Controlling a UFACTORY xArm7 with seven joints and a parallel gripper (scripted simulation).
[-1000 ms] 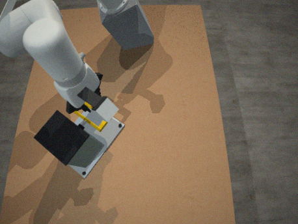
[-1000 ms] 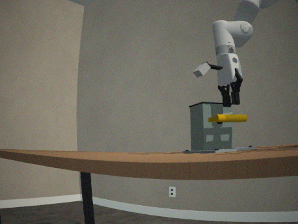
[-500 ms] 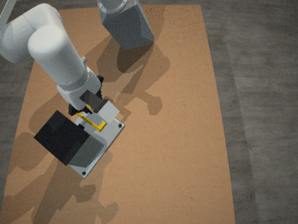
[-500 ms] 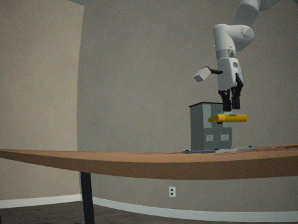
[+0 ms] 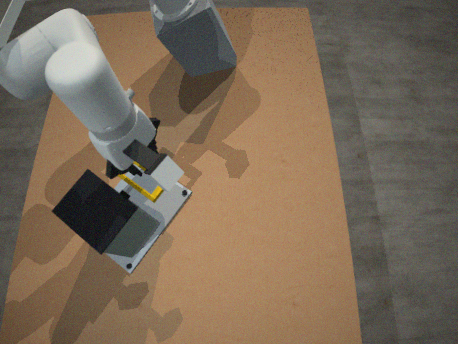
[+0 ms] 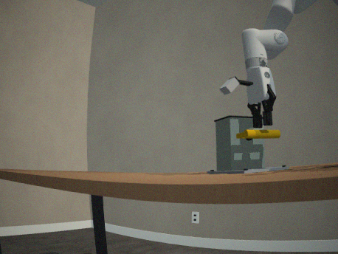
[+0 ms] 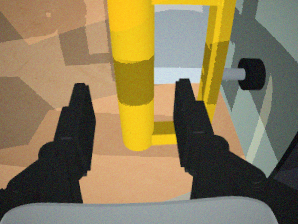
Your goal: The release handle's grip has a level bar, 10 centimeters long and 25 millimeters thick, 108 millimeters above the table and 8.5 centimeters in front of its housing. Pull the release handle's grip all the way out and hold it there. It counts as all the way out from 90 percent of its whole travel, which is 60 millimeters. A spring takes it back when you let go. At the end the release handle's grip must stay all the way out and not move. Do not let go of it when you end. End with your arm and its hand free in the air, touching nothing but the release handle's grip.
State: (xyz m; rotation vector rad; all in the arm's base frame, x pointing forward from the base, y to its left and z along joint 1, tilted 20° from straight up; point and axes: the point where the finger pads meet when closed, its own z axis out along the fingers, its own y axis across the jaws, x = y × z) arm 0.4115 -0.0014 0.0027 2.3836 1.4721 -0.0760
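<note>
Right now my hand is 14 cm above the grey baseplate, 9 cm short of it and 4 cm to the left of it.
</note>
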